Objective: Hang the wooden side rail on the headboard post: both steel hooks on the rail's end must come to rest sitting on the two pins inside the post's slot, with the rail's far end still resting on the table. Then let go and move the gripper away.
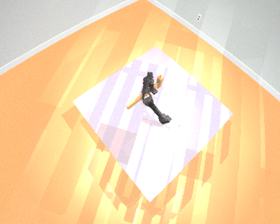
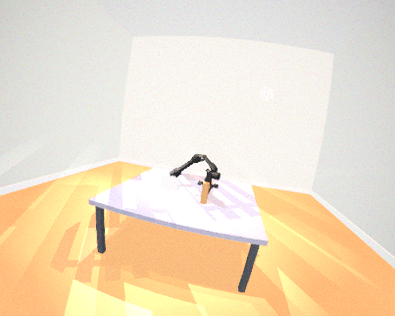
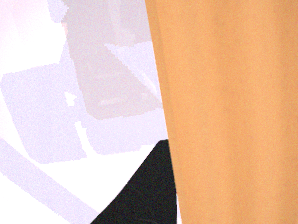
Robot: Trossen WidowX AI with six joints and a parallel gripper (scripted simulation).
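Now: the wooden headboard post 13 cm to the right of my gripper tip and 4 cm above it.
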